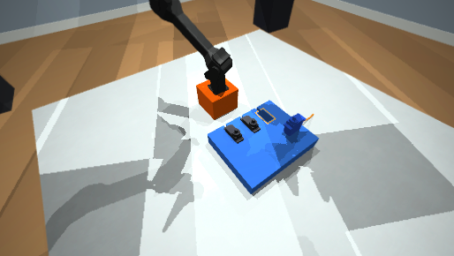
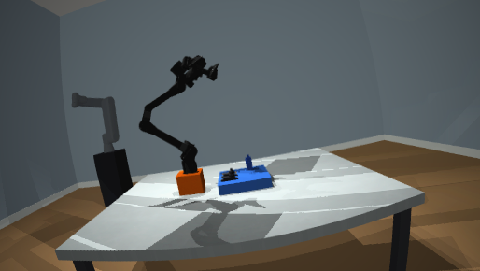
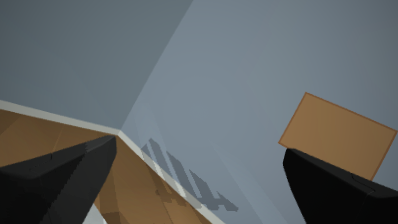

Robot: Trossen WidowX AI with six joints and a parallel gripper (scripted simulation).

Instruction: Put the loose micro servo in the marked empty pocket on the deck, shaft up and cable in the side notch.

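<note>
Right now my gripper tip is 58 cm above the deck, 14 cm to the right of it and 10 cm short of it.
</note>
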